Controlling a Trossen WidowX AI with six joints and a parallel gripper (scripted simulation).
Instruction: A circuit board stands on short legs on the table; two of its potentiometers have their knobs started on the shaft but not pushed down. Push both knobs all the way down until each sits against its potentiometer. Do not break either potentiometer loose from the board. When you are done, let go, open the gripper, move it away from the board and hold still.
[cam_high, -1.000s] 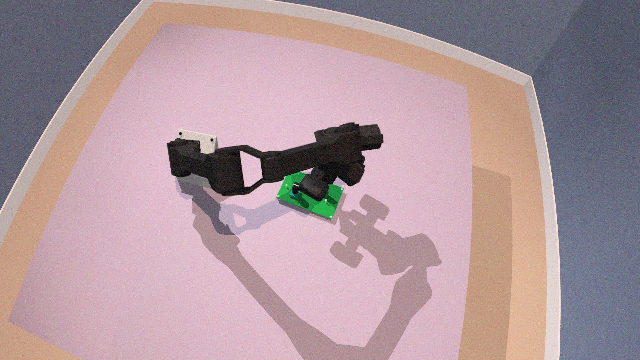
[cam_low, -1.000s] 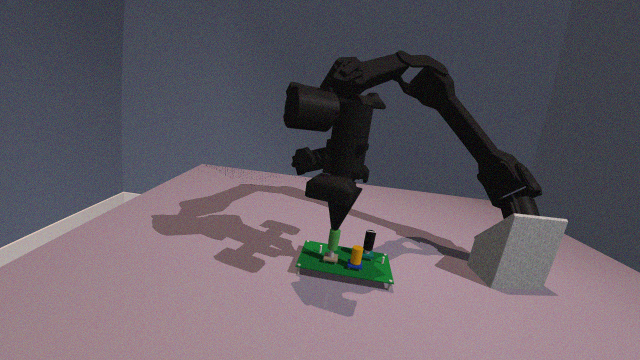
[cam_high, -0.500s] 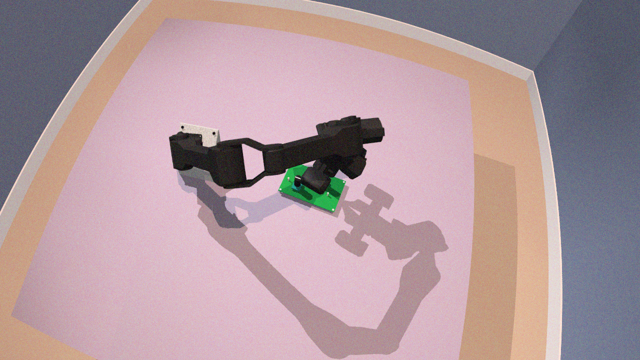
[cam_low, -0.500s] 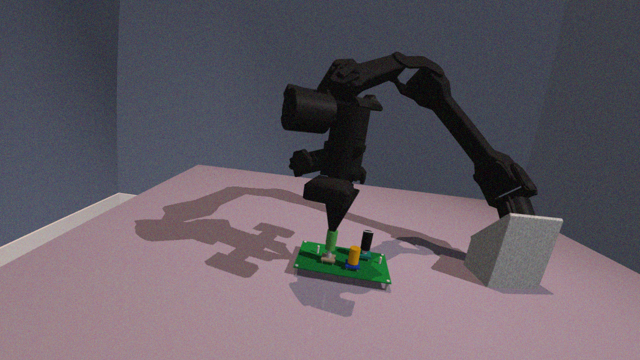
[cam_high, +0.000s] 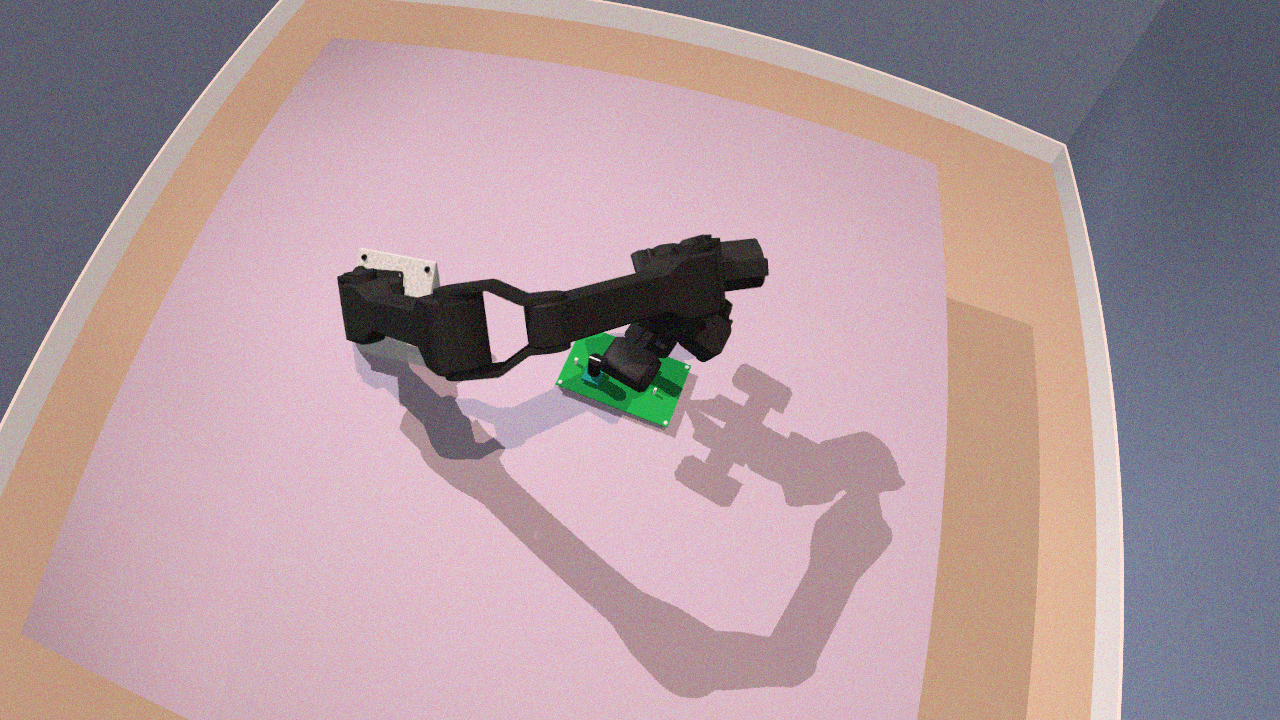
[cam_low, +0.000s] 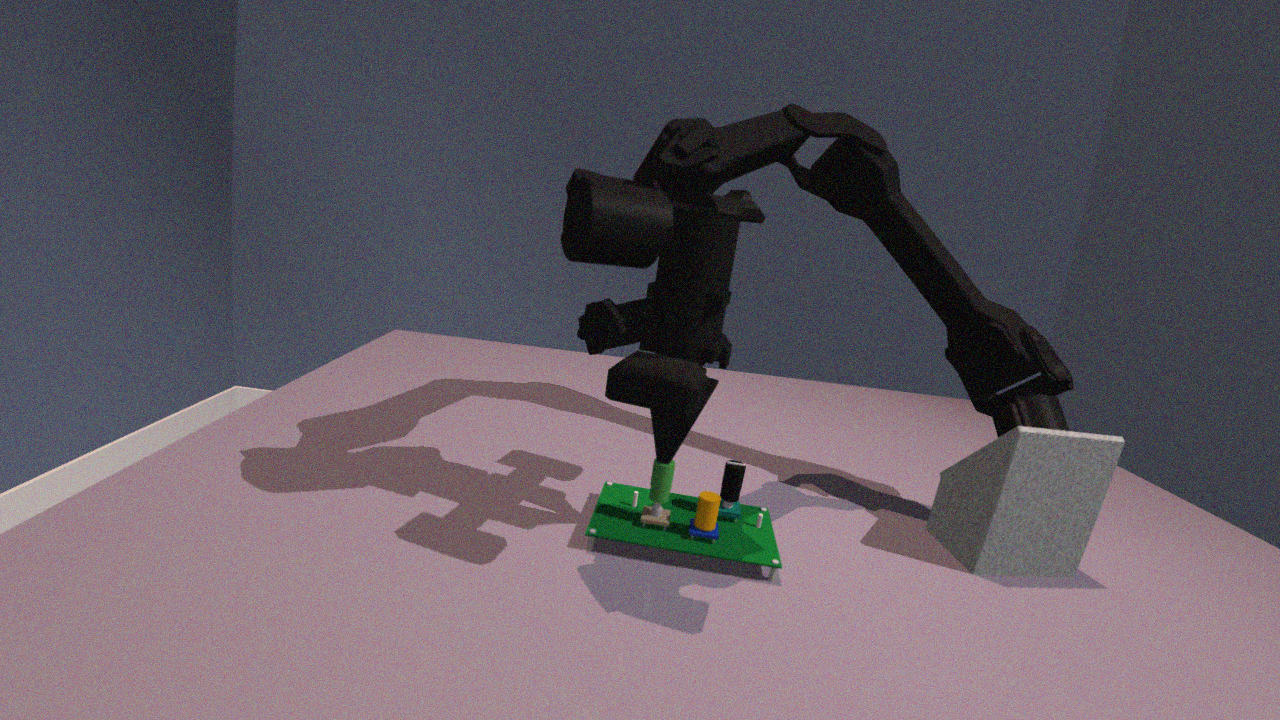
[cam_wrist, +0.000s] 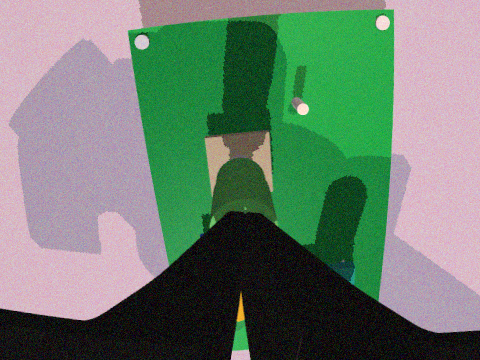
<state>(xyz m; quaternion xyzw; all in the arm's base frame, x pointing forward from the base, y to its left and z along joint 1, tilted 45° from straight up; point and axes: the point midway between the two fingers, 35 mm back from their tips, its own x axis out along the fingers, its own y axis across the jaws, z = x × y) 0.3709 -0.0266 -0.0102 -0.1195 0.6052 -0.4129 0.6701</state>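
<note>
Now: gripper tip 2 cm above the green knob. Round my gripper tip: black knob 7 cm behind, 2 cm to the right, 2 cm below.
</note>
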